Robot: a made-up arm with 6 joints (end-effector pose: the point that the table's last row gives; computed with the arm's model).
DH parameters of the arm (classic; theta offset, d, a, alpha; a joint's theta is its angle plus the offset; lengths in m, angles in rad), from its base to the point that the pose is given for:
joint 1: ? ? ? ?
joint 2: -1.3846 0 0.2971 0
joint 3: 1.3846 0 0.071 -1.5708
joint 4: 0 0.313 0 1.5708
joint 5: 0 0 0.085 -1.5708
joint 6: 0 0.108 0 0
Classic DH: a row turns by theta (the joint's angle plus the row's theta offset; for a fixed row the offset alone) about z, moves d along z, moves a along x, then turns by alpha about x.
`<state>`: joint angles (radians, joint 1 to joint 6).
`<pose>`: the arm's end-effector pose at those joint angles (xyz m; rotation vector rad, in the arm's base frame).
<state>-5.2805 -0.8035 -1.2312 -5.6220 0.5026 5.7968</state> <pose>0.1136 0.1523 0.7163 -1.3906 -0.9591 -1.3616</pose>
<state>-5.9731 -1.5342 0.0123 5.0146 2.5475 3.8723</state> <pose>0.0215 -0.1243 0.2784 -1.2143 -1.8882 1.9638</pose>
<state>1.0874 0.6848 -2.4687 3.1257 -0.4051 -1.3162</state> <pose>0.2843 0.5374 0.4169 -1.6504 0.6293 -0.1823</pose>
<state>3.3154 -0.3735 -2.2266 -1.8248 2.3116 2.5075</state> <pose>-0.0332 0.1289 0.7998 -1.9219 0.7831 -0.0690</pose>
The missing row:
joint 1: 0 0.194 0 -1.5708
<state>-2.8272 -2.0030 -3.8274 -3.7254 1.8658 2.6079</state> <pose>0.2948 0.0216 -0.2825 0.9204 -1.4025 0.4416</pose>
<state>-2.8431 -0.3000 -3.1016 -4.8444 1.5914 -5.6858</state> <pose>0.2137 -0.0480 0.8571 1.1629 -1.3853 1.5799</pose>
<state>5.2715 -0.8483 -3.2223 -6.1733 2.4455 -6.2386</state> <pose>-0.1854 0.3241 0.6489 1.6131 -0.7769 1.6607</pose>
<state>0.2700 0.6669 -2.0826 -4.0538 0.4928 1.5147</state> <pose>0.6561 0.1620 0.3759 -0.0411 1.5031 1.0315</pose>
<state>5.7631 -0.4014 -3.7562 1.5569 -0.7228 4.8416</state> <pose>-0.4047 0.0760 0.6002 1.6689 0.4697 -2.6086</pose>
